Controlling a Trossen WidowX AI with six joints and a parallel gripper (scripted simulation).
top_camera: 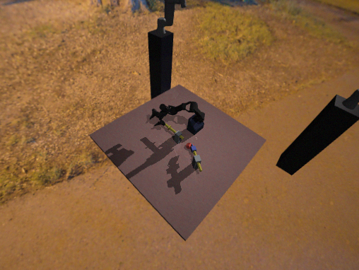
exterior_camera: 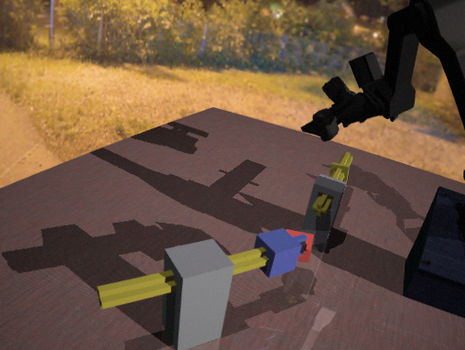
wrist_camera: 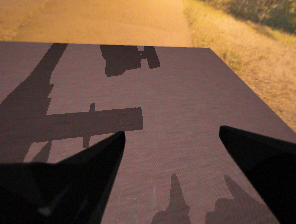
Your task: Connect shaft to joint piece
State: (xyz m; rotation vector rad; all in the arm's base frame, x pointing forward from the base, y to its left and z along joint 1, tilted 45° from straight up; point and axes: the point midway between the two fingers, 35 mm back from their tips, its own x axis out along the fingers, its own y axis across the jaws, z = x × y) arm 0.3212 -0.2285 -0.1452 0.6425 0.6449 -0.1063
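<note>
Now: gripper tip 410 mm to the right of the red joint piece, 70 mm past it and 70 mm above it.
</note>
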